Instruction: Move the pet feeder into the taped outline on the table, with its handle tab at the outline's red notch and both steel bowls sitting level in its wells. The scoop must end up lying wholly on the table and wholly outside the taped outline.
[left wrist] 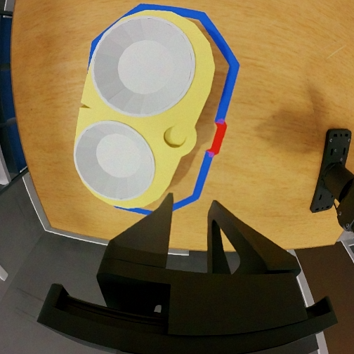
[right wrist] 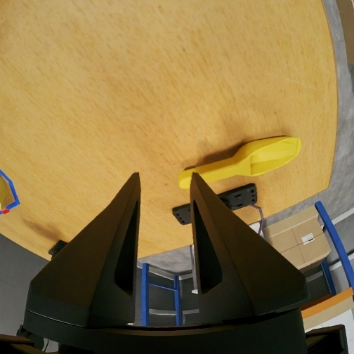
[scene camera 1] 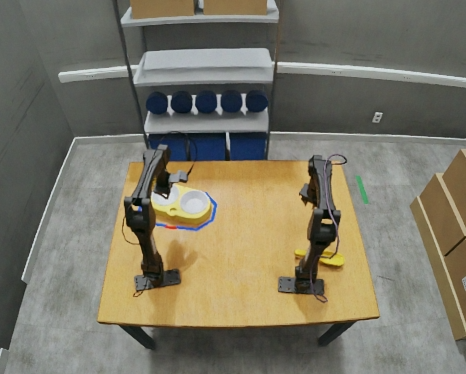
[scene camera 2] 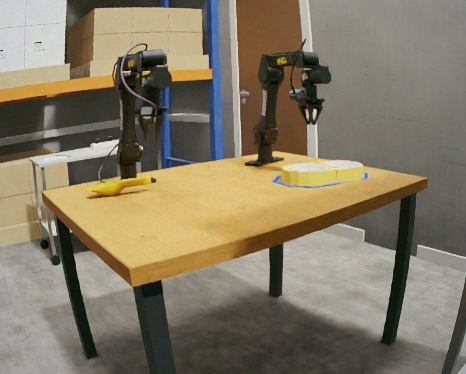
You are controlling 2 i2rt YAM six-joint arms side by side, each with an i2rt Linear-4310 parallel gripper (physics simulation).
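Frame: origin at the left arm's base, x right, y ahead, z up, level; metres.
Seen in the pictures: left gripper, fingertip midpoint: (scene camera 1: 167, 196) (scene camera 2: 311, 124); right gripper, fingertip midpoint: (scene camera 1: 309, 207) (scene camera 2: 151, 141); left arm's base, link origin: (scene camera 1: 157, 280) (scene camera 2: 265, 162); right arm's base, link origin: (scene camera 1: 301, 286).
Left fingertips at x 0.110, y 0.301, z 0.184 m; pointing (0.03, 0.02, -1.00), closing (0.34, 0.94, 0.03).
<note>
Pixels of each thing's middle, then the offset from my left fingertips to it. "*": a spot on its surface instead. Level surfaces: height alone.
- yellow pet feeder, body centre: (scene camera 2: 324, 171) (scene camera 1: 178, 203) dx +0.038, dy +0.074, dz -0.162 m
- blue taped outline, surface spot: (scene camera 1: 215, 212) * dx +0.205, dy -0.004, dz -0.184 m
- yellow scoop, body centre: (scene camera 2: 119, 187) (scene camera 1: 319, 257) dx +0.604, dy -0.360, dz -0.162 m
- table, surface height: dz -0.185 m
The yellow pet feeder (scene camera 1: 187, 218) (scene camera 2: 310, 179) (left wrist: 175, 119) stands in the blue taped outline (scene camera 1: 215, 212) (left wrist: 230, 92). In the left wrist view it covers tape at the left; its handle tab (left wrist: 191, 140) faces the red notch (left wrist: 218, 137) across a gap. The large bowl (left wrist: 145, 67) and small bowl (left wrist: 115, 155) look level in the wells. The yellow scoop (scene camera 1: 332, 259) (scene camera 2: 117, 186) (right wrist: 265, 156) lies on the table, outside the outline. My left gripper (scene camera 2: 312, 123) (left wrist: 190, 202) is slightly open, empty, above the feeder. My right gripper (scene camera 2: 151, 140) (right wrist: 165, 179) is slightly open, empty, above the table.
The scoop lies close to the right arm's base plate (scene camera 1: 287, 285) (right wrist: 182, 215). The left arm's base plate (scene camera 1: 171, 277) (left wrist: 327, 180) is on the table (scene camera 1: 240, 300) (scene camera 2: 200, 220), near the same edge. A shelf unit (scene camera 1: 205, 125) stands beyond the table's far edge.
</note>
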